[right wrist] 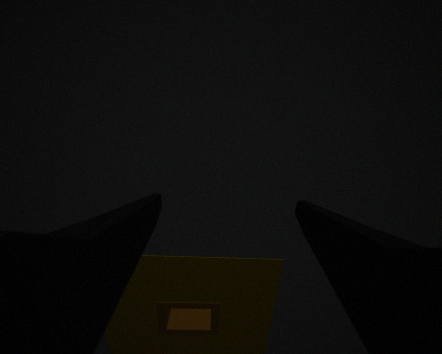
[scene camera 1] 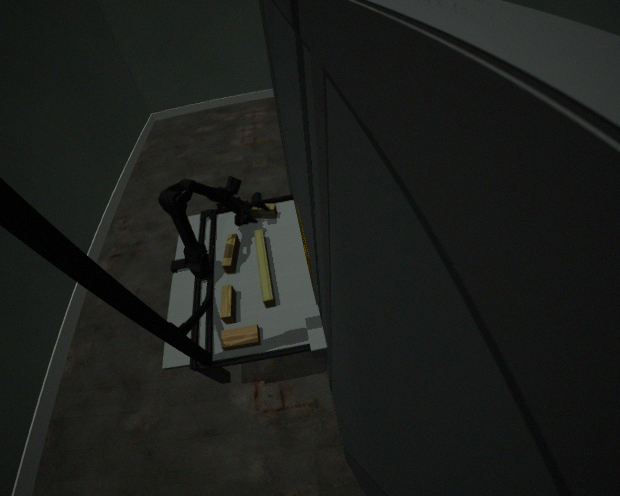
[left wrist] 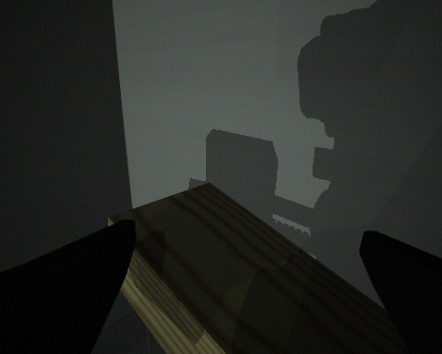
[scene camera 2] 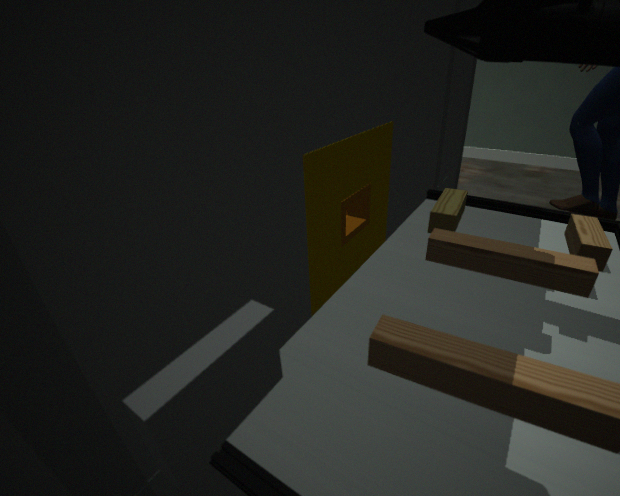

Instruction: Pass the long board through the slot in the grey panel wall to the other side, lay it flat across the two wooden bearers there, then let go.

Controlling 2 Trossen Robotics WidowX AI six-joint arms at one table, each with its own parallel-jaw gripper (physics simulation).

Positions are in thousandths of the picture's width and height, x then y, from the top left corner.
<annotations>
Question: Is my right gripper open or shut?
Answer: Open.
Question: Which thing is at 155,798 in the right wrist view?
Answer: My right gripper.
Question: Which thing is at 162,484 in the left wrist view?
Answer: A panel wall.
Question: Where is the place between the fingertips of my left gripper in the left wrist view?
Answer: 564,668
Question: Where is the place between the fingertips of my right gripper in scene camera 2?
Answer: At 704,61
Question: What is my right gripper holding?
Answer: Nothing.
</annotations>
